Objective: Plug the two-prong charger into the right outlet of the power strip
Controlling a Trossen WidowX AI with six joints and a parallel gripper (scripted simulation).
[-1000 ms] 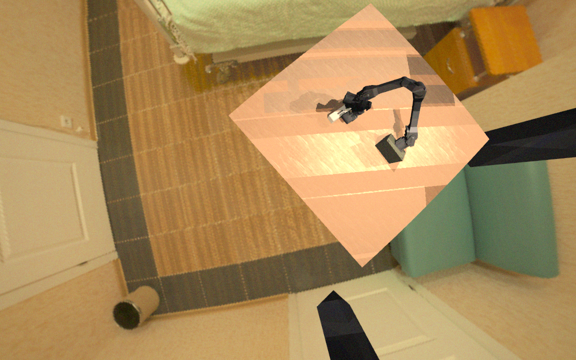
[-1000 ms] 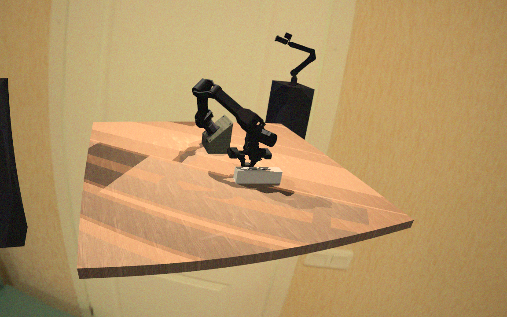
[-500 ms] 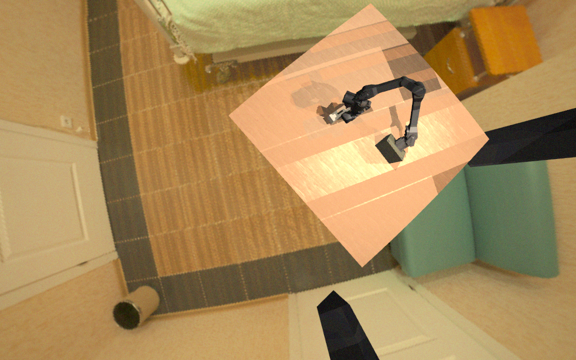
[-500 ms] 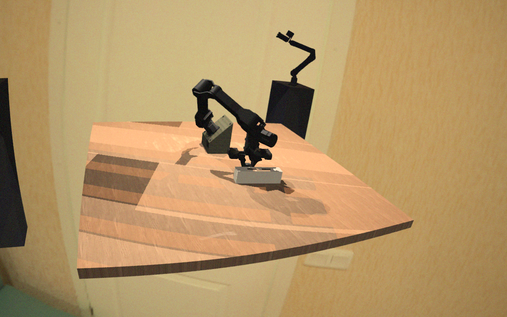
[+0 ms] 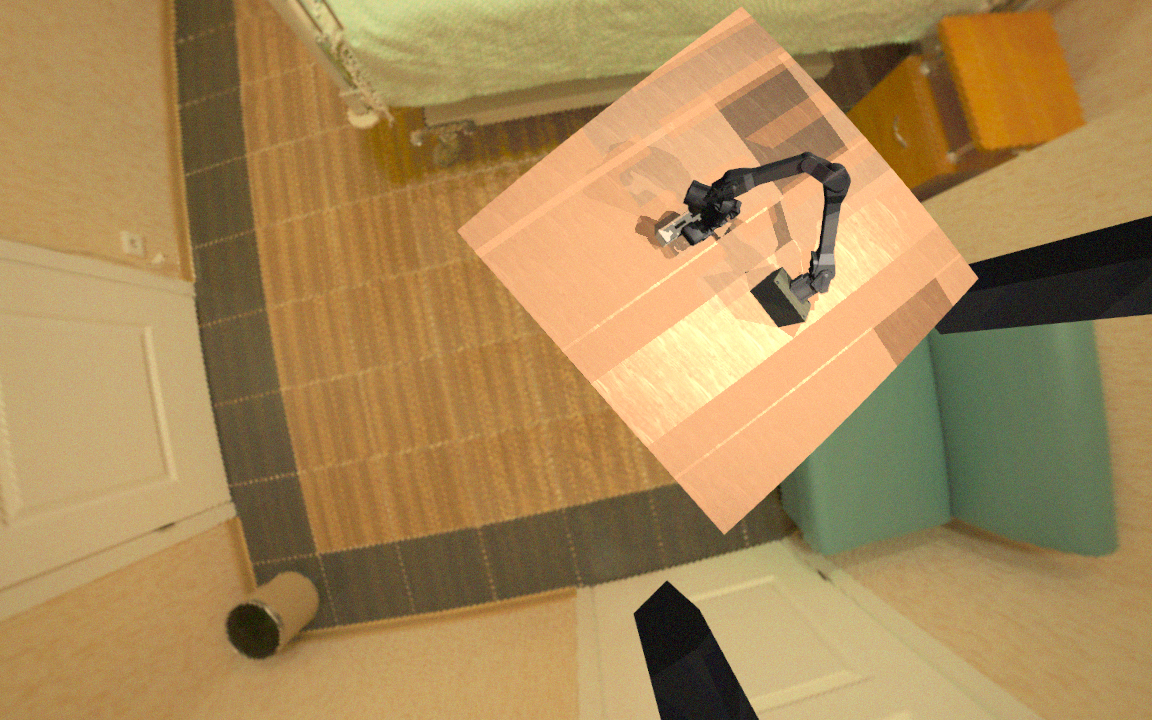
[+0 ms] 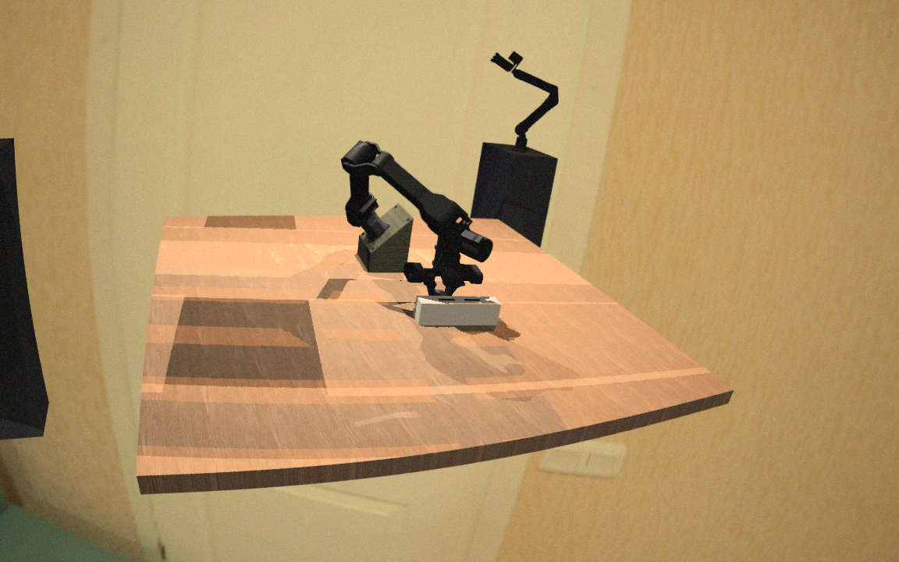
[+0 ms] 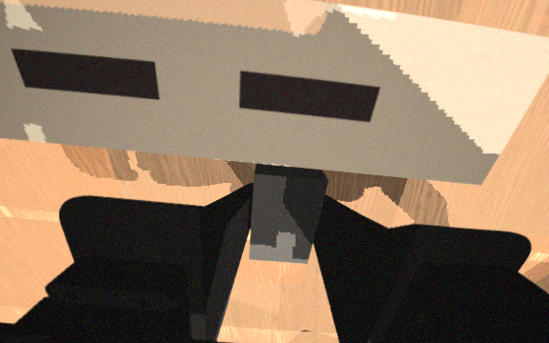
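Right now the two-prong charger is 20 mm ahead of my gripper tip and 10 mm above it.
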